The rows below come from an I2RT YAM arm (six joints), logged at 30 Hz.
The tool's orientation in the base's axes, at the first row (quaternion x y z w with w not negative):
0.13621, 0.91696, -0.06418, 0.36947
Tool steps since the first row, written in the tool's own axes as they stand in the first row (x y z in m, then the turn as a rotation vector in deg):
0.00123, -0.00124, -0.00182, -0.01, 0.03, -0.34
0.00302, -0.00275, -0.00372, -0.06, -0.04, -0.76
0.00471, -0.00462, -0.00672, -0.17, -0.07, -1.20
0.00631, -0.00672, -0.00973, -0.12, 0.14, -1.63
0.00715, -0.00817, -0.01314, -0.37, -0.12, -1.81
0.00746, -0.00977, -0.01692, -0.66, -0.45, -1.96
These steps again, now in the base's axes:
-0.00242, -0.00054, 0.00047, -0.21, 0.10, 0.25
-0.00536, -0.00120, 0.00062, -0.47, 0.12, 0.59
-0.00906, -0.00199, 0.00163, -0.70, 0.16, 0.98
-0.01277, -0.00301, 0.00272, -0.95, 0.47, 1.25
-0.01603, -0.00348, 0.00461, -0.98, 0.21, 1.56
-0.01922, -0.00412, 0.00714, -0.97, -0.14, 1.88

